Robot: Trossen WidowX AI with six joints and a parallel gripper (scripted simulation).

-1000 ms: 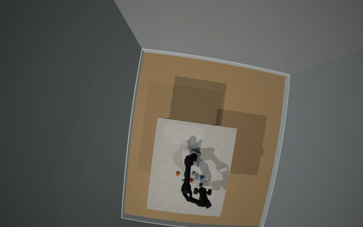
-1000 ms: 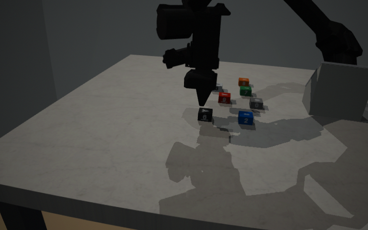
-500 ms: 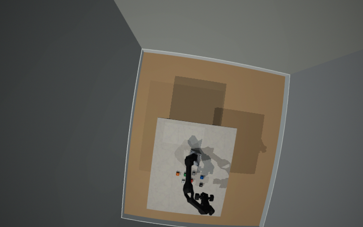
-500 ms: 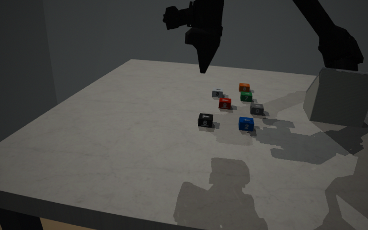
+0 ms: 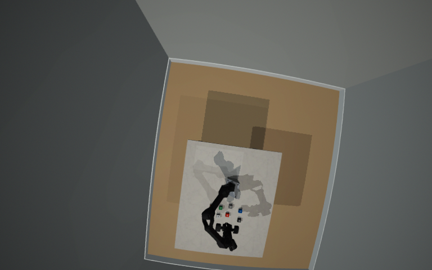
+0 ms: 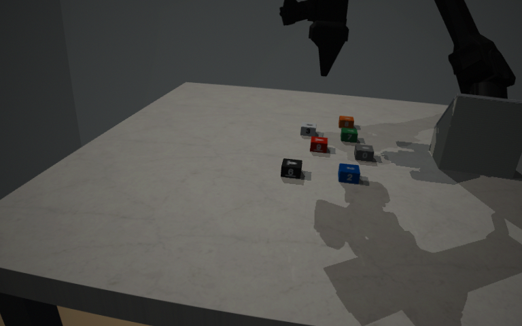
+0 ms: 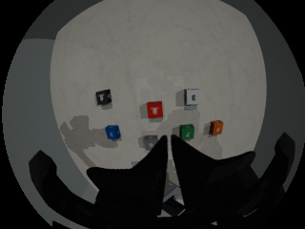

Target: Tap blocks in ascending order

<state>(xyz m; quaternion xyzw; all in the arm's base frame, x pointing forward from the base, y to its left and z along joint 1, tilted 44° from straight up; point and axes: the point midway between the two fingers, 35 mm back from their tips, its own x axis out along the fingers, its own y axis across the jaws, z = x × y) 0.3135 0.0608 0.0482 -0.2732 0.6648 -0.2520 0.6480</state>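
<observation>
My gripper tip is 130 mm above the green block, 60 mm to the left of it and 60 mm past it. From my gripper tip the other things lie so: white block (130 mm below, 60 mm to the right, 20 mm ahead); grey block (130 mm below, 90 mm behind, 30 mm to the left); red block (130 mm below, 20 mm to the left, 10 mm behind).
</observation>
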